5 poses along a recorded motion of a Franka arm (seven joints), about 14 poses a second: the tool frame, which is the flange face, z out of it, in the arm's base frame.
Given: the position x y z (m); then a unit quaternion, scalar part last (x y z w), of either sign.
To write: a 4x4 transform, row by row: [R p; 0 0 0 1], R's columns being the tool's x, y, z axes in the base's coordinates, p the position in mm. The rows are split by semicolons. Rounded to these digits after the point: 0 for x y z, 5 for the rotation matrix.
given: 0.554 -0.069 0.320 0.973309 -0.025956 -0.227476 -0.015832
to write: 0.89516 -0.05773 -0.44199 554; -0.04332 -0.99815 0.04263 -69; -0.44363 -0.01901 -0.89601 320; 0 0 0 1
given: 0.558 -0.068 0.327 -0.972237 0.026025 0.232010 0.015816
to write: 0.89099 -0.05794 -0.45031 558; -0.04327 -0.99815 0.04283 -68; -0.45196 -0.01868 -0.89184 327; 0 0 0 1
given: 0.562 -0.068 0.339 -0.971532 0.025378 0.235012 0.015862
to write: 0.88825 -0.05677 -0.45584 562; -0.04186 -0.99821 0.04275 -68; -0.45745 -0.01889 -0.88904 339; 0 0 0 1
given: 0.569 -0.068 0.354 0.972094 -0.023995 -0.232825 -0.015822
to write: 0.89043 -0.05402 -0.45190 569; -0.03928 -0.99835 0.04193 -68; -0.45341 -0.01959 -0.89108 354; 0 0 0 1
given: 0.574 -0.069 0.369 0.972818 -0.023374 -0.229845 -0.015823
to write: 0.89325 -0.05275 -0.44645 574; -0.03820 -0.99841 0.04153 -69; -0.44793 -0.02004 -0.89384 369; 0 0 0 1
